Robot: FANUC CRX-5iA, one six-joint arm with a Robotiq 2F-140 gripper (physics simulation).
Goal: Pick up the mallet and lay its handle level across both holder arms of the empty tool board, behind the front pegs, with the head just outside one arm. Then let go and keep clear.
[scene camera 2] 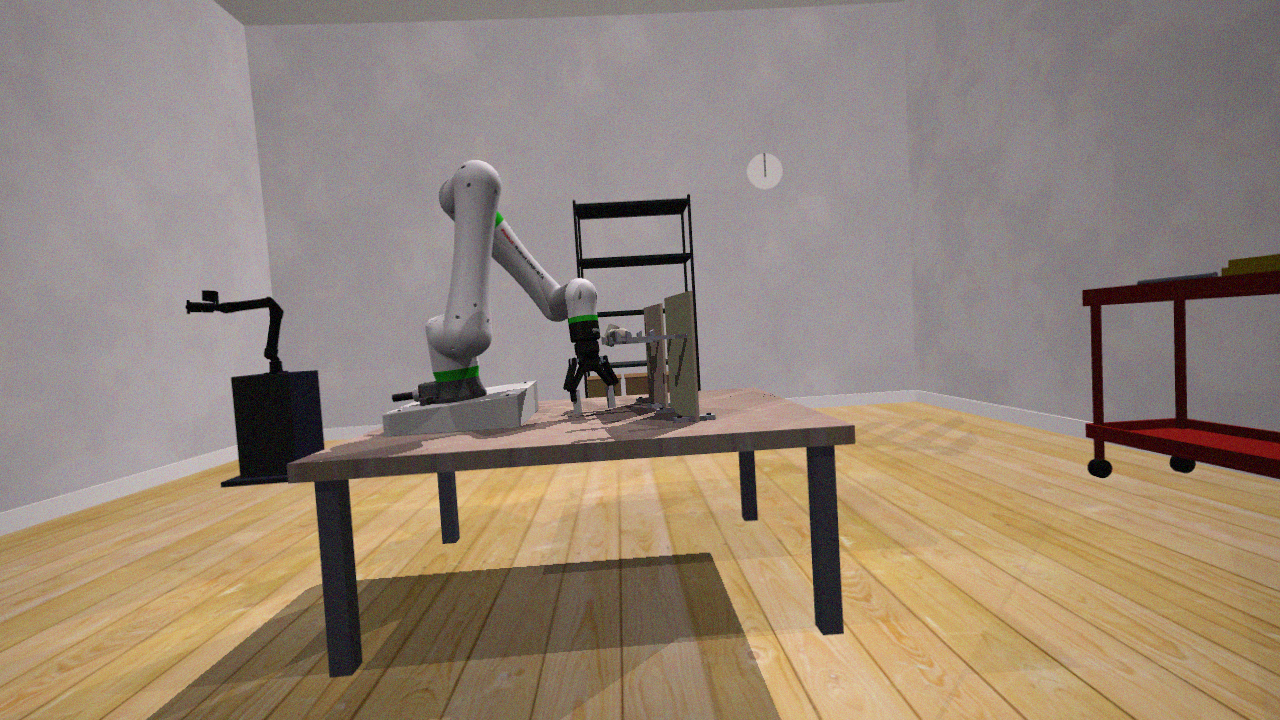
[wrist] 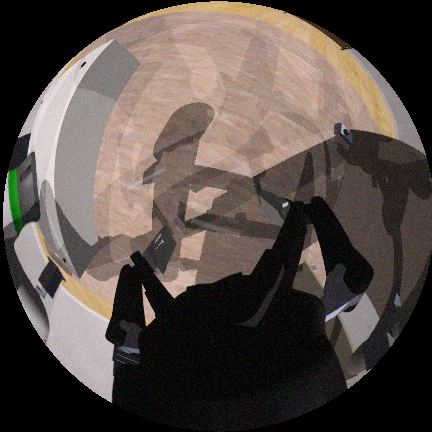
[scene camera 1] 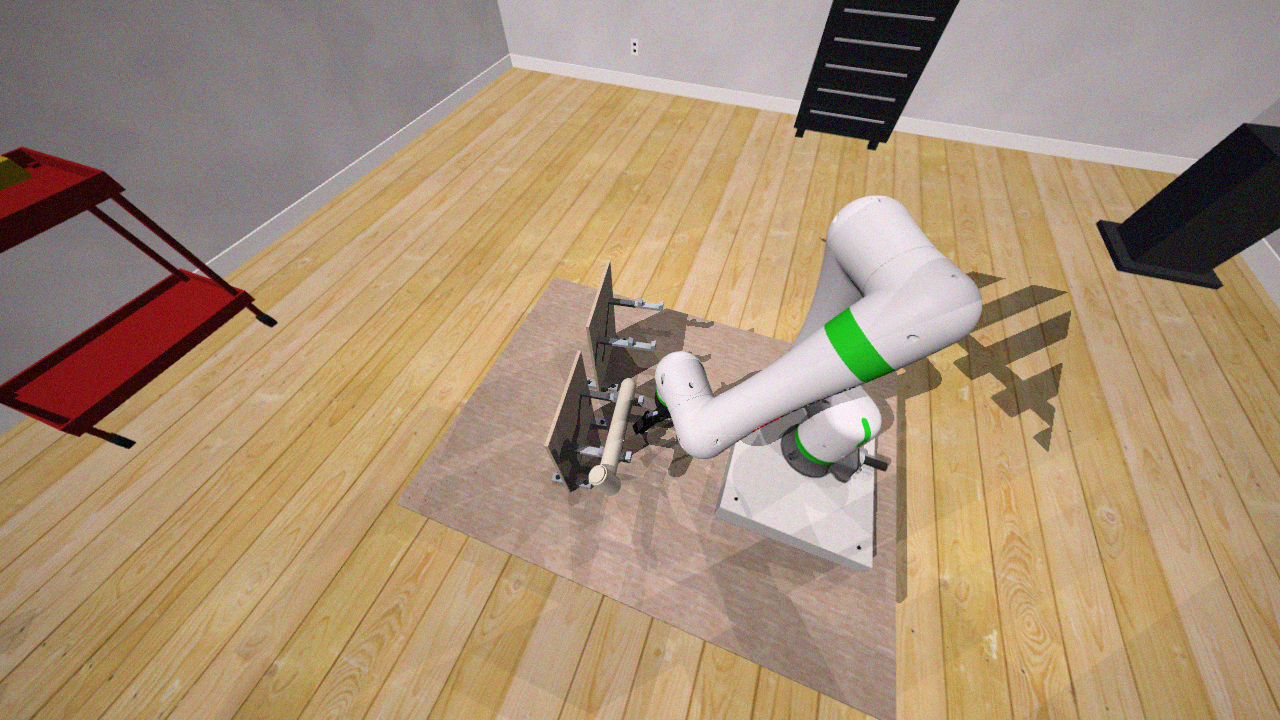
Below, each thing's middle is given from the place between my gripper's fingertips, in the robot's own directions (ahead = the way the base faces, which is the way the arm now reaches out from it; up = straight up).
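As for the mallet (scene camera 1: pixel 602 476), my gripper is 23 cm below it, and it is also 8 cm short of the mallet and 15 cm to the right of it.
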